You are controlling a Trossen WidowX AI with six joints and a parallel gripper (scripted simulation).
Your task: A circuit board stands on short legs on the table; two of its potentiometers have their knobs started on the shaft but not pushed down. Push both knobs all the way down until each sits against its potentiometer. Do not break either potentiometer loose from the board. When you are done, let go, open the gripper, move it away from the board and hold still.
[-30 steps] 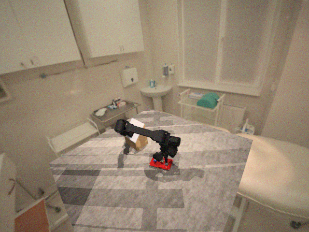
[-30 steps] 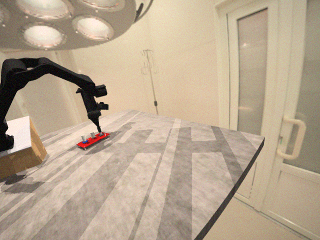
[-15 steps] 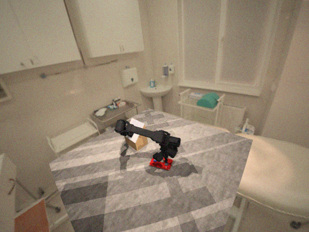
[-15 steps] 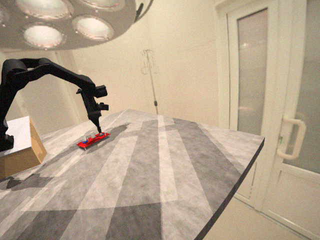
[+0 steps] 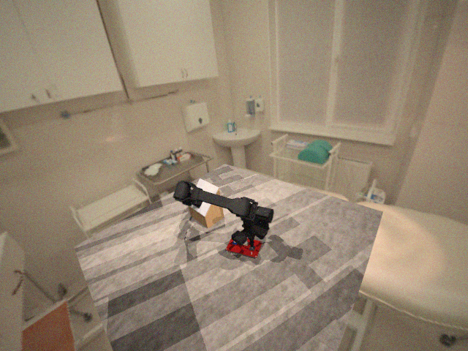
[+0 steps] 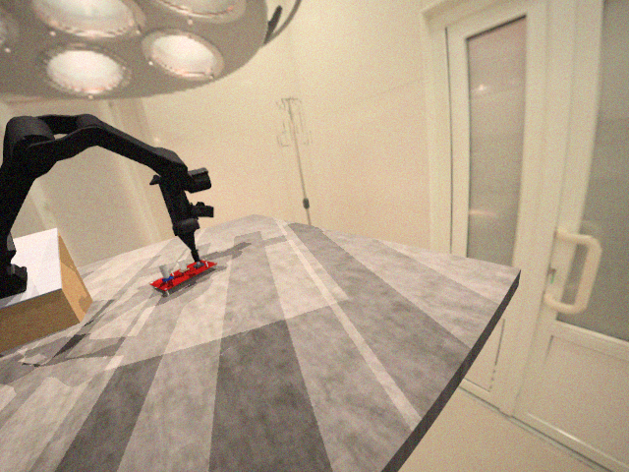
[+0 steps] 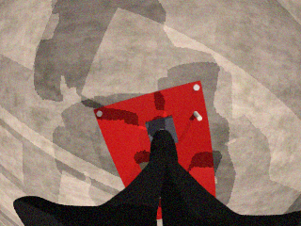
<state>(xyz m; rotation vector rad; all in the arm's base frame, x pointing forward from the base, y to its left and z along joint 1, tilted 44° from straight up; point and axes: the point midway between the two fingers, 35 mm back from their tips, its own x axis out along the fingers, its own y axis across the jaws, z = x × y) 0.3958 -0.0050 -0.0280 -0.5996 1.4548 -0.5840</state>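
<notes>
The black knob lies 1 cm below my gripper tip. Also, from my gripper tip: grey knob: 9 cm behind, 3 cm to the right, 2 cm below.
</notes>
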